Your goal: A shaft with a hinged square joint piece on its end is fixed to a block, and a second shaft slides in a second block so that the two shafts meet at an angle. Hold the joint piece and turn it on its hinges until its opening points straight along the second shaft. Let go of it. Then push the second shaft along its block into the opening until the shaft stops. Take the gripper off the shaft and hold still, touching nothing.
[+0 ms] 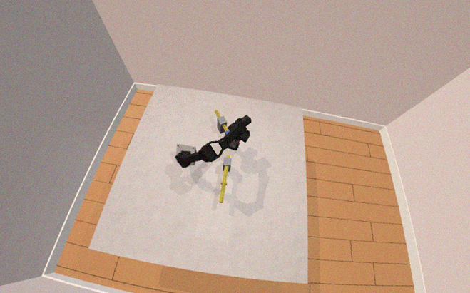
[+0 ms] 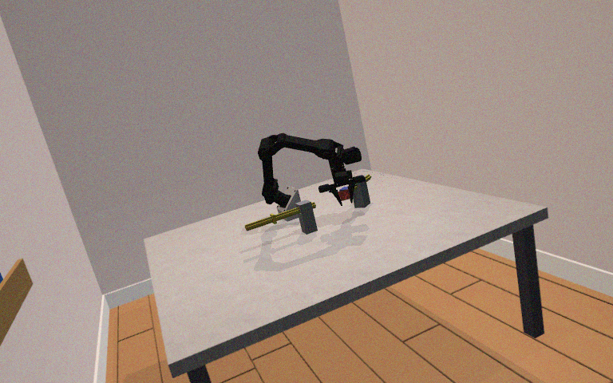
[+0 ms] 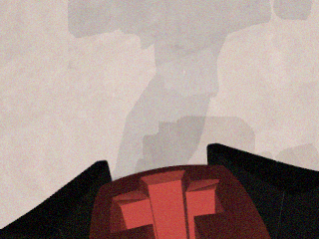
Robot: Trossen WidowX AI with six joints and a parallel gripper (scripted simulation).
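The red square joint piece is 2 cm behind my gripper tip, 1 cm to the left of it and 3 cm above it.
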